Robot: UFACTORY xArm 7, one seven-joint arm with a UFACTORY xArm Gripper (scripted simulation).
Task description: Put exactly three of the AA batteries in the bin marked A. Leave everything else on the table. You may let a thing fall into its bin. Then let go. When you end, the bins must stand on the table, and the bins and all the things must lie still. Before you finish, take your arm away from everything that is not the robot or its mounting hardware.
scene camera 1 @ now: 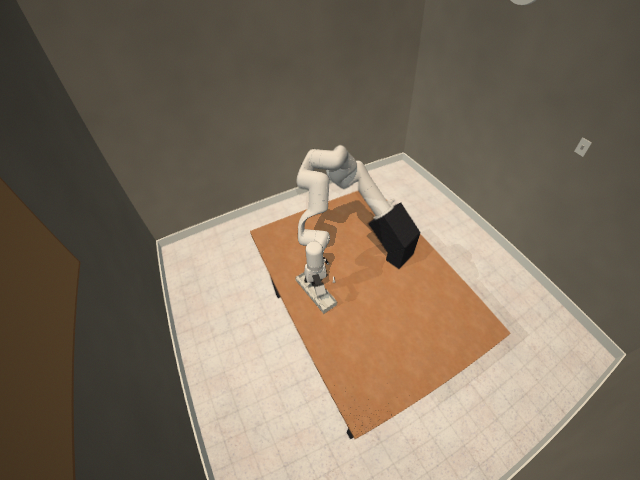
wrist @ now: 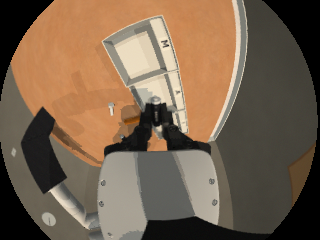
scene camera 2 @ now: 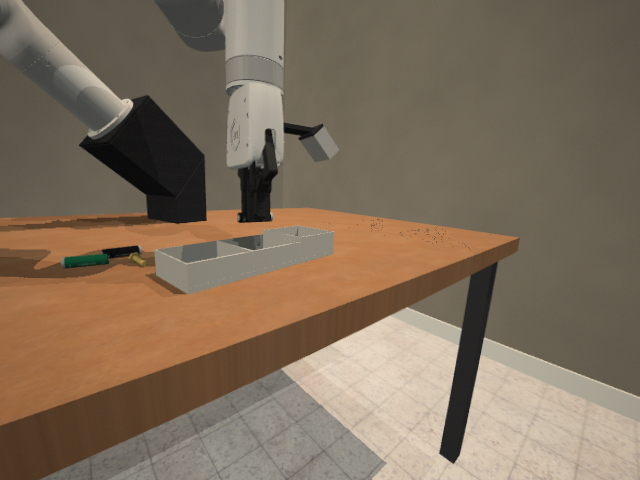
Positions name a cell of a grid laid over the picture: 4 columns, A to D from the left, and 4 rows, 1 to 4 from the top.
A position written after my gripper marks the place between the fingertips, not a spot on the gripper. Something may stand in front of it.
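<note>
My gripper (scene camera 2: B2), showing in the wrist view too (wrist: B2). Three-compartment bin (scene camera 2: B3), also visible in the wrist view (wrist: B1).
</note>
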